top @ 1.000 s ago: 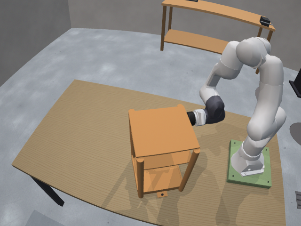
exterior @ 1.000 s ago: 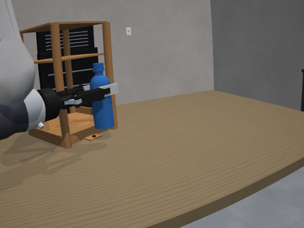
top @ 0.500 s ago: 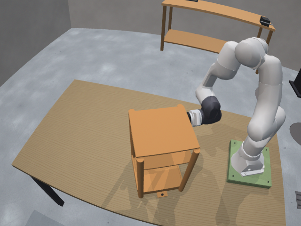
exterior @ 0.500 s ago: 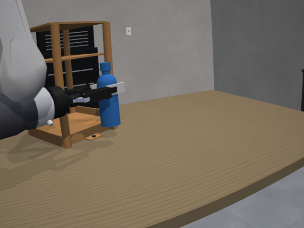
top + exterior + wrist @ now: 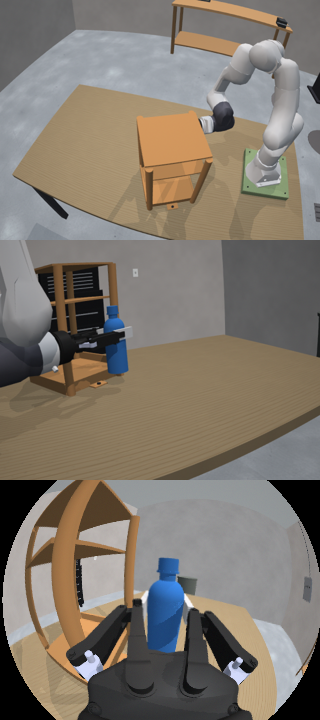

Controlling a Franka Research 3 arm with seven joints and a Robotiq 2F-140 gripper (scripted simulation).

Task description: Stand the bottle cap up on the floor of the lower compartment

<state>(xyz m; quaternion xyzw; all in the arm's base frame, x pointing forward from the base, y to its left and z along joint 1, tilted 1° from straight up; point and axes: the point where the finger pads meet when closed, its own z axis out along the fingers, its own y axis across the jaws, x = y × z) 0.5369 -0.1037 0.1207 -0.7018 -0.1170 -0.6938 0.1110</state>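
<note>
Right now my hand is 20 cm to the right of the shelving unit, 7 cm past it and 2 cm below it. Also, from my hand: blue bottle (1 cm above).
</note>
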